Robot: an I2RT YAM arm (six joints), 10 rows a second.
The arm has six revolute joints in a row. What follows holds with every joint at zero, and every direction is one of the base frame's. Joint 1 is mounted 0.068 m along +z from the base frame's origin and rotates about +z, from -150 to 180 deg. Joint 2 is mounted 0.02 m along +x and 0.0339 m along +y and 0.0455 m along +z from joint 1 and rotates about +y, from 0 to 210 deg. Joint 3 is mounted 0.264 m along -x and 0.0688 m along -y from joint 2 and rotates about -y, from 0 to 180 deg. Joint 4 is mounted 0.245 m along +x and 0.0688 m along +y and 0.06 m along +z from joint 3 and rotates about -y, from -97 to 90 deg. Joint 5 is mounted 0.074 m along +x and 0.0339 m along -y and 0.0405 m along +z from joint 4 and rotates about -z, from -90 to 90 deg. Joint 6 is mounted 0.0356 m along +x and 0.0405 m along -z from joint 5 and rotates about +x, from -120 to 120 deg. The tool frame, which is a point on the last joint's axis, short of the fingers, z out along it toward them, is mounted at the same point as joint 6; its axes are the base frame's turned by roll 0, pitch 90 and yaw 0 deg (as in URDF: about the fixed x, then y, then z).
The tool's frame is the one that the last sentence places.
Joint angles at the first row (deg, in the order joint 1, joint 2, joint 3, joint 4, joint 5, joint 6):
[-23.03 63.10 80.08 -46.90 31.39 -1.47]
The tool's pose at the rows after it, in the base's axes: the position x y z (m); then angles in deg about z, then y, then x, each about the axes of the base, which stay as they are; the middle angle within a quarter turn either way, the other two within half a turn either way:
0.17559 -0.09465 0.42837 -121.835 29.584 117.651
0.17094 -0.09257 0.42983 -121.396 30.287 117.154
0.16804 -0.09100 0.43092 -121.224 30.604 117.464
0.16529 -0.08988 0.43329 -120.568 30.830 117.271
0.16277 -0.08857 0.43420 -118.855 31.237 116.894
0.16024 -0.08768 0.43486 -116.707 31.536 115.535
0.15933 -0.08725 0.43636 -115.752 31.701 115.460
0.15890 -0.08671 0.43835 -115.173 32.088 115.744
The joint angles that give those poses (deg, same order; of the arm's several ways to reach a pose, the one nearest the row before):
[-23.05 61.04 79.13 -46.19 31.03 -1.94]
[-23.09 59.97 78.75 -46.03 30.60 -2.20]
[-23.06 59.52 78.93 -46.76 30.22 -1.81]
[-23.10 59.16 79.32 -47.21 30.07 -1.42]
[-23.06 58.56 79.13 -47.06 29.90 -0.16]
[-23.06 57.71 78.41 -45.85 30.18 0.60]
[-23.07 57.66 78.74 -46.08 30.05 1.44]
[-23.04 57.80 79.37 -46.62 29.63 2.20]

